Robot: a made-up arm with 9 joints. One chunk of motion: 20 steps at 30 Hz.
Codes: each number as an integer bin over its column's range. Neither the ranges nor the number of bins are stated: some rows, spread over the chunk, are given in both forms.
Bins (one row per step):
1: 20 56 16 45 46 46 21 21 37
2: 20 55 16 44 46 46 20 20 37
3: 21 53 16 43 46 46 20 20 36
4: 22 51 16 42 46 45 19 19 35
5: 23 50 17 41 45 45 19 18 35
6: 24 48 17 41 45 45 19 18 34
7: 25 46 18 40 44 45 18 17 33
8: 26 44 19 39 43 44 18 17 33
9: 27 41 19 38 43 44 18 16 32
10: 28 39 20 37 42 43 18 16 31
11: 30 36 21 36 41 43 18 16 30
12: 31 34 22 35 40 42 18 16 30
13: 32 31 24 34 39 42 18 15 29
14: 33 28 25 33 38 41 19 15 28
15: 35 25 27 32 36 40 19 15 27
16: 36 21 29 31 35 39 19 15 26
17: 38 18 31 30 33 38 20 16 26
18: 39 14 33 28 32 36 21 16 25
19: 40 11 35 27 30 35 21 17 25
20: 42 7 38 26 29 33 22 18 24
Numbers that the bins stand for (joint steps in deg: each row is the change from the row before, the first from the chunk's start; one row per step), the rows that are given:
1: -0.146 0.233 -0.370 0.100 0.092 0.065 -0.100 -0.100 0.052
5: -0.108 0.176 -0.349 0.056 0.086 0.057 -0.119 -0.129 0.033
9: -0.057 0.090 -0.308 0.022 0.073 0.049 -0.129 -0.148 0.005
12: -0.006 0.024 -0.246 -0.011 0.054 0.033 -0.129 -0.148 -0.014
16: 0.057 -0.100 -0.102 -0.056 0.022 0.010 -0.119 -0.157 -0.052
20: 0.133 -0.233 0.084 -0.111 -0.016 -0.038 -0.090 -0.129 -0.071
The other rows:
2: -0.146 0.224 -0.370 0.089 0.092 0.065 -0.110 -0.110 0.052
3: -0.133 0.205 -0.370 0.078 0.092 0.065 -0.110 -0.110 0.043
4: -0.121 0.186 -0.370 0.067 0.092 0.057 -0.119 -0.119 0.033
6: -0.095 0.157 -0.349 0.056 0.086 0.057 -0.119 -0.129 0.024
7: -0.083 0.138 -0.329 0.044 0.079 0.057 -0.129 -0.138 0.014
8: -0.070 0.119 -0.308 0.033 0.073 0.049 -0.129 -0.138 0.014
10: -0.044 0.071 -0.287 0.011 0.067 0.041 -0.129 -0.148 -0.005
11: -0.019 0.043 -0.267 0.000 0.060 0.041 -0.129 -0.148 -0.014
13: 0.006 -0.005 -0.205 -0.022 0.048 0.033 -0.129 -0.157 -0.024
14: 0.019 -0.033 -0.184 -0.033 0.041 0.025 -0.119 -0.157 -0.033
15: 0.044 -0.062 -0.143 -0.044 0.029 0.017 -0.119 -0.157 -0.043
17: 0.083 -0.129 -0.060 -0.067 0.010 0.002 -0.110 -0.148 -0.052
18: 0.095 -0.167 -0.019 -0.089 0.003 -0.014 -0.100 -0.148 -0.062
19: 0.108 -0.195 0.022 -0.100 -0.010 -0.022 -0.100 -0.138 -0.062

